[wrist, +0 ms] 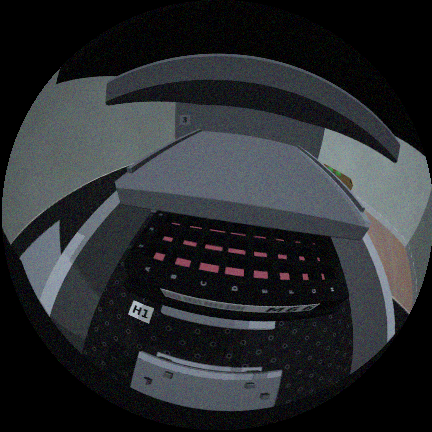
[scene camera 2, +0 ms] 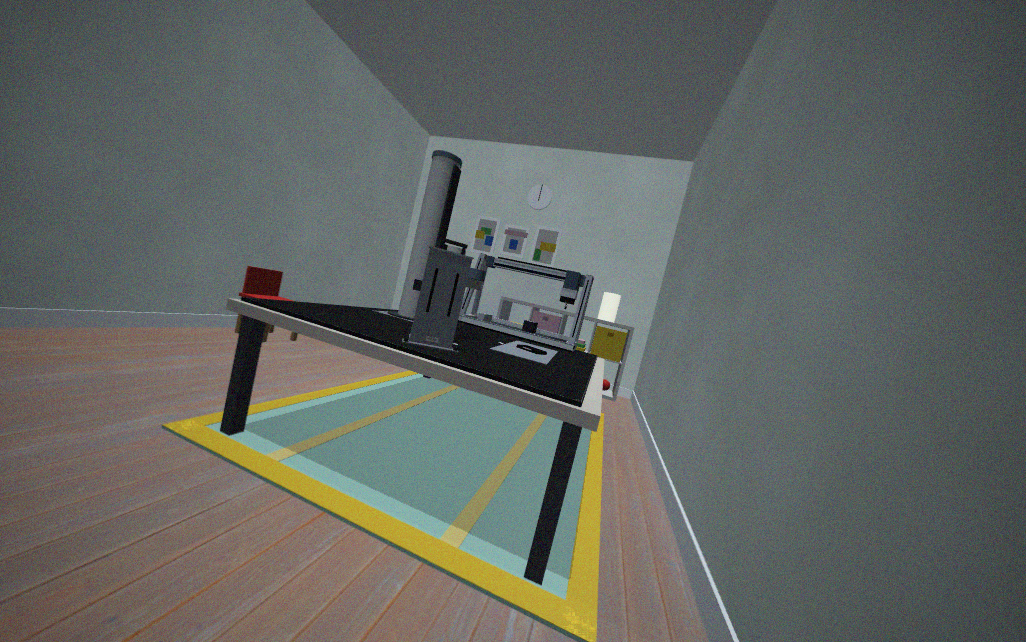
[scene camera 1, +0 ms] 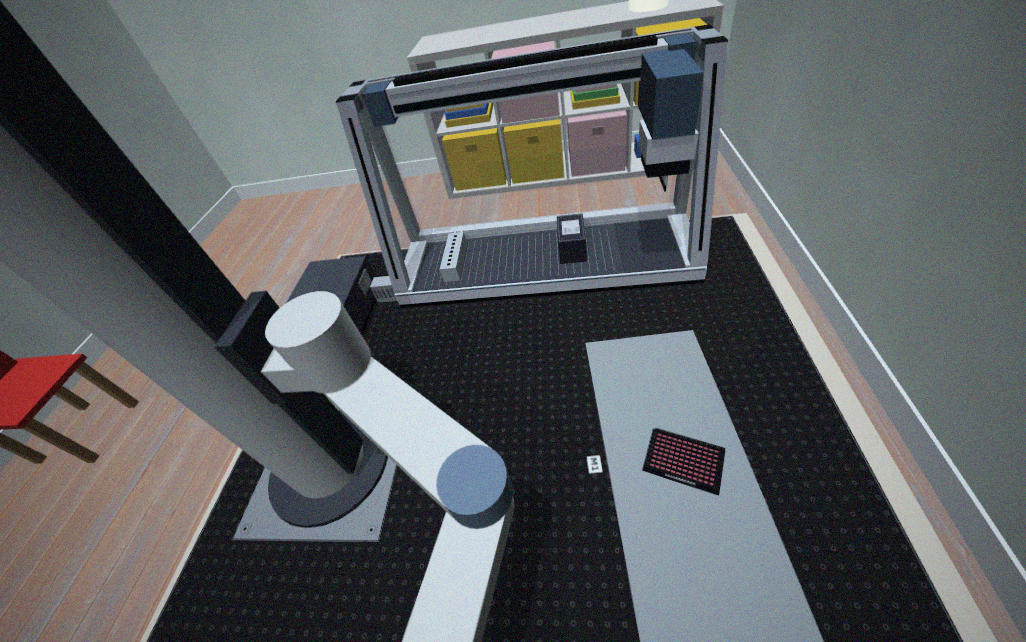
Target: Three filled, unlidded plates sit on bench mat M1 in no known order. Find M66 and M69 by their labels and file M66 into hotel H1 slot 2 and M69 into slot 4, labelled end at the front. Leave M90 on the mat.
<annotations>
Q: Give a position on a bench mat M1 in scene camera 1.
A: At 694, 559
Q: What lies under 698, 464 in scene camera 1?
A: A plate M90.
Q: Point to a plate M66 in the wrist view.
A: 216, 268
</annotations>
